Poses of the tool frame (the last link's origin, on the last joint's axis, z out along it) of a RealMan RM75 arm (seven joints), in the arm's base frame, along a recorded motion.
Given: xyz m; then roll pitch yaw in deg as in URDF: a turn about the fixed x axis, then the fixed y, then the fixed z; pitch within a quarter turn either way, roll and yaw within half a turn.
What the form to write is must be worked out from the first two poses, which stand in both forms.
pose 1, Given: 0.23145 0.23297 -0.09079 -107.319 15.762 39.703
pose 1, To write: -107.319 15.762 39.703 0.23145 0.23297 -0.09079
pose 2, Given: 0.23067 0.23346 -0.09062 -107.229 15.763 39.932
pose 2, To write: -107.229 15.763 39.932 0.23067 0.23346 -0.09062
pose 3, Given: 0.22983 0.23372 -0.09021 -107.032 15.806 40.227
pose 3, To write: -107.032 15.806 40.227 0.22983 0.23372 -0.09021
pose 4, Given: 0.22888 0.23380 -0.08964 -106.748 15.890 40.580
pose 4, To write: -106.748 15.890 40.580 0.22888 0.23380 -0.08964
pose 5, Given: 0.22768 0.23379 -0.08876 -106.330 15.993 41.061
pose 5, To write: -106.330 15.993 41.061 0.22768 0.23379 -0.08876
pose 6, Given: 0.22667 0.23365 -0.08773 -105.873 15.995 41.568
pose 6, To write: -105.873 15.995 41.568 0.22667 0.23365 -0.08773
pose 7, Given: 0.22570 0.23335 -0.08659 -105.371 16.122 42.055
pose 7, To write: -105.371 16.122 42.055 0.22570 0.23335 -0.08659
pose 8, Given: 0.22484 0.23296 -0.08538 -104.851 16.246 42.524
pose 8, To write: -104.851 16.246 42.524 0.22484 0.23296 -0.08538
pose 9, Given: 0.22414 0.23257 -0.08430 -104.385 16.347 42.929
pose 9, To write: -104.385 16.347 42.929 0.22414 0.23257 -0.08430
